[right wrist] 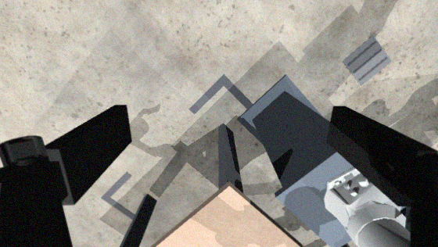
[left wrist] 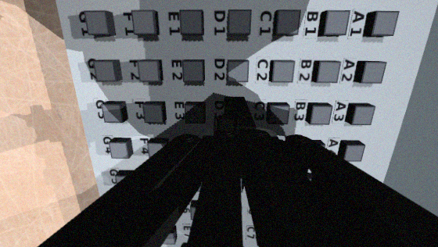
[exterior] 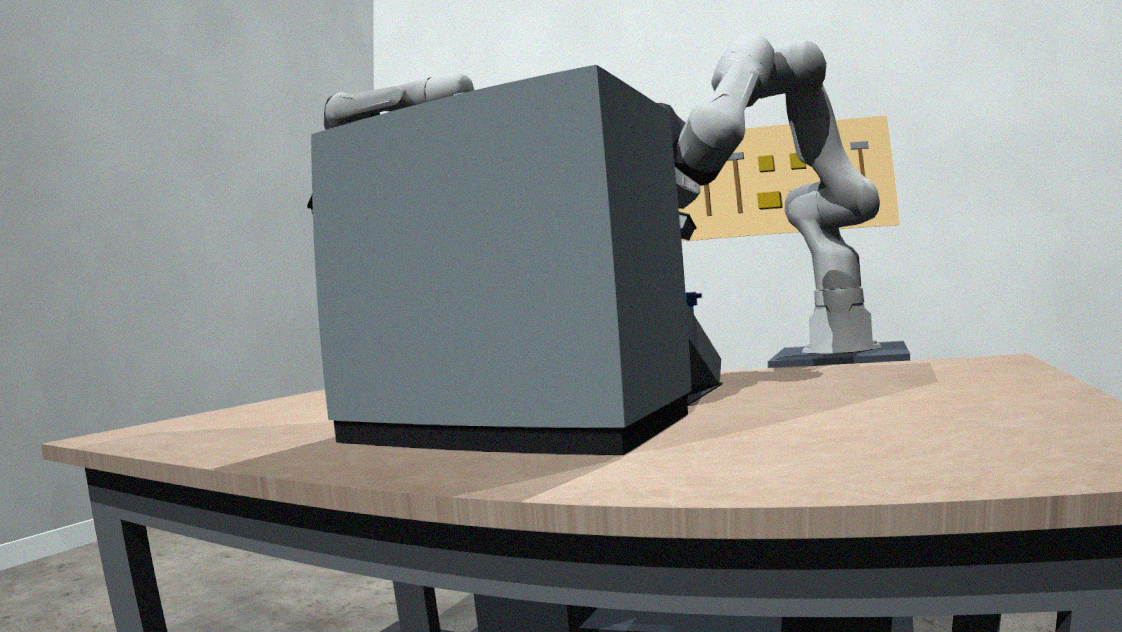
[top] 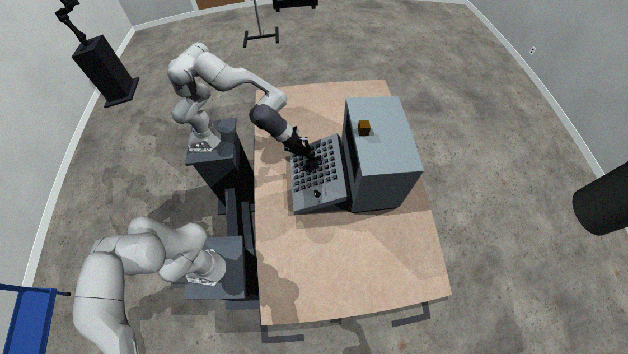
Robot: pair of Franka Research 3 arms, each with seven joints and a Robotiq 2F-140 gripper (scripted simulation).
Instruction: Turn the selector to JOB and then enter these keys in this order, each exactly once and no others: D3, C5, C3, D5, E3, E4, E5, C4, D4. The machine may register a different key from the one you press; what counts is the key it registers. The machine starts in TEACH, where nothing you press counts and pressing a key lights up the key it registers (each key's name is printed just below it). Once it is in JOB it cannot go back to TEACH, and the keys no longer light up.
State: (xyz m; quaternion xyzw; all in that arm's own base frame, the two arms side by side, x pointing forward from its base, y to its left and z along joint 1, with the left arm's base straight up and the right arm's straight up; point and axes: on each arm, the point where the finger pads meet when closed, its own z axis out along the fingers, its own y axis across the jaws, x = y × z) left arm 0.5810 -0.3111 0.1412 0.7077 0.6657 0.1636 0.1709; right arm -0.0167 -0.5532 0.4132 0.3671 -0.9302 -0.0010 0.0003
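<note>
The D3 key is 3 cm below my left hand and 2 cm ahead of it. Round my left hand: E3 key 5 cm below, 1 cm behind; C3 key 5 cm ahead, 1 cm to the right, 1 cm below; D4 key 4 cm to the right, 3 cm below, 1 cm ahead.
</note>
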